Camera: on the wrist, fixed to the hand. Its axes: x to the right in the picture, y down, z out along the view.
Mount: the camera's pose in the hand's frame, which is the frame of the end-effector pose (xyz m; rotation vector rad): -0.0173 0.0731 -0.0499 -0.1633 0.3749 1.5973
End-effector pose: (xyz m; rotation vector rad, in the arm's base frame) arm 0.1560 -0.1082 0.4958 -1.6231 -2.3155 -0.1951
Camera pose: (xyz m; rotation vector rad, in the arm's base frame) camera 0.2382 -0.1122 0.5327 -2.6144 -0.3143 -0.2471
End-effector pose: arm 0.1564 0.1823 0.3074 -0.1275 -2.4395 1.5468
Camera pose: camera 0.1815 0.2542 0.2591 2.0693 1.5891 -1.0908
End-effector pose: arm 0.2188 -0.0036 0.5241 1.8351 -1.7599 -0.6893
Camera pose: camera 0.1970 0.0115 0.6103 0.0530 -2.0692 0.1736
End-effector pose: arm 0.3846 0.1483 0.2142 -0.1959 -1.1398 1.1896
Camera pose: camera 0.3789 0.1864 0.1327 -1.5906 -0.5937 2.2504
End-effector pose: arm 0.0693 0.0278 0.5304 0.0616 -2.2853 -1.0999
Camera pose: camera 0.1251 0.0459 0.5989 -1.2500 -1.1866 -0.2916
